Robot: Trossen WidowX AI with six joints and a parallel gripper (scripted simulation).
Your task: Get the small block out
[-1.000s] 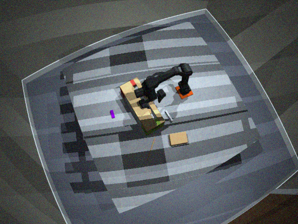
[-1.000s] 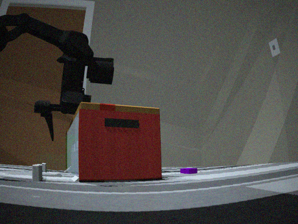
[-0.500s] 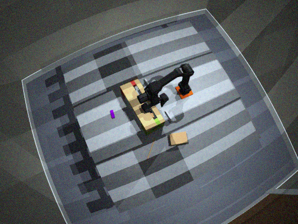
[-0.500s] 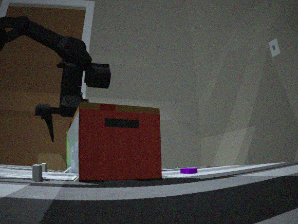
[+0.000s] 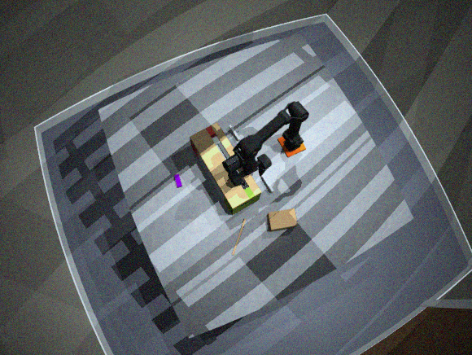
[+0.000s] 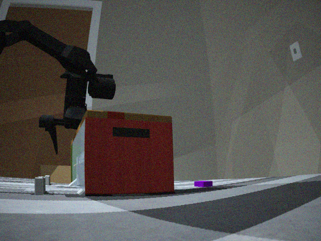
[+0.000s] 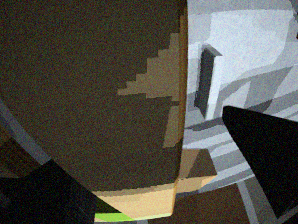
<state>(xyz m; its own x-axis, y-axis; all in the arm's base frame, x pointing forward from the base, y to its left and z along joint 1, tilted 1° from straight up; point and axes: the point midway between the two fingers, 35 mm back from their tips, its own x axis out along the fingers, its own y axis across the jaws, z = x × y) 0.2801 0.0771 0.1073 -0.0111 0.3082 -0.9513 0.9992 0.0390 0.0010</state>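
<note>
Now: gripper tip 30 mm short of the block, 30 mm to the right of it and 30 mm above it. Round my gripper tip: tan slab: 40 mm behind, 220 mm to the left, 50 mm below; then long box: 40 mm ahead, 120 mm to the right, 20 mm below; then thin stick: 160 mm ahead, 180 mm to the left, 80 mm below.
</note>
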